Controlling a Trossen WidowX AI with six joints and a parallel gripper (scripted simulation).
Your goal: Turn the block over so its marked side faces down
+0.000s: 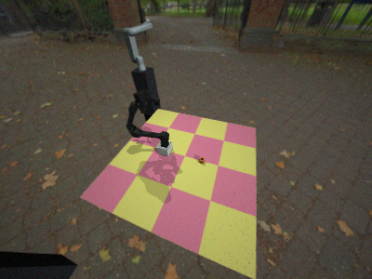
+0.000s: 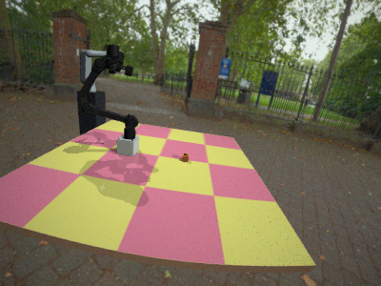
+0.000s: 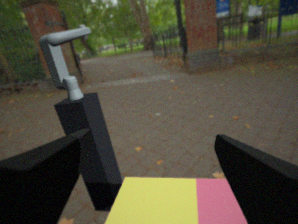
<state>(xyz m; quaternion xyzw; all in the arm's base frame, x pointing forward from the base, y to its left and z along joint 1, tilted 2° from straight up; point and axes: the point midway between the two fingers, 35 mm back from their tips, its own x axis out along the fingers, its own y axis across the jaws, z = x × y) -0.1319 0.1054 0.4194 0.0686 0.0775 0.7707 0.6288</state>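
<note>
The orange block lies 510 mm ahead of my gripper tip, 480 mm below it and 170 mm to the right of it.
</note>
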